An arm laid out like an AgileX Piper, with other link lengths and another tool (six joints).
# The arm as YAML. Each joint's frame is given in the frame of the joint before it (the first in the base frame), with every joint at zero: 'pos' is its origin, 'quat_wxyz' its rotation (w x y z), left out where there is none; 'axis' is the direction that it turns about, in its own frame. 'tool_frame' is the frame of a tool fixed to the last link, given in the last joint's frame.
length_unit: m
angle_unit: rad
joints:
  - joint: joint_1
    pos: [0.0, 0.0, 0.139]
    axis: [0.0, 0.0, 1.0]
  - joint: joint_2
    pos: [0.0, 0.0, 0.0]
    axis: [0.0, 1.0, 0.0]
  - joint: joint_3
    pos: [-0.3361, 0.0, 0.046]
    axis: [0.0, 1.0, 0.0]
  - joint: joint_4
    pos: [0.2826, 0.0, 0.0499]
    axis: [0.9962, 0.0, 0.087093]
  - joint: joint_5
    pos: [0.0, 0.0, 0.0]
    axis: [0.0, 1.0, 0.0]
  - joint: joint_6
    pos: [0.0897, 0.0, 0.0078]
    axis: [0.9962, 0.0, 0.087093]
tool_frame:
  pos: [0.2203, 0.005, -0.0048]
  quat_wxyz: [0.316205, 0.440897, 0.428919, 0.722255]
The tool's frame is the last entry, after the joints.
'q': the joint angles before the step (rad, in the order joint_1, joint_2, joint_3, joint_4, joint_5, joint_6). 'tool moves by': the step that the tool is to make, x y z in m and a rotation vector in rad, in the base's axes. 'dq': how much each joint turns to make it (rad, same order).
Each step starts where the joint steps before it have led.
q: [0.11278, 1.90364, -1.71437, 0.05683, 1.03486, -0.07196]
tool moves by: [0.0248, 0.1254, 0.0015, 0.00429, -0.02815, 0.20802]
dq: [0.20411, 0.16626, -0.26358, -0.00203, 0.06906, 0.00004]
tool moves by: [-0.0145, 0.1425, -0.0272, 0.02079, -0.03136, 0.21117]
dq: [0.21456, 0.15400, -0.16199, 0.00515, -0.02922, 0.00190]
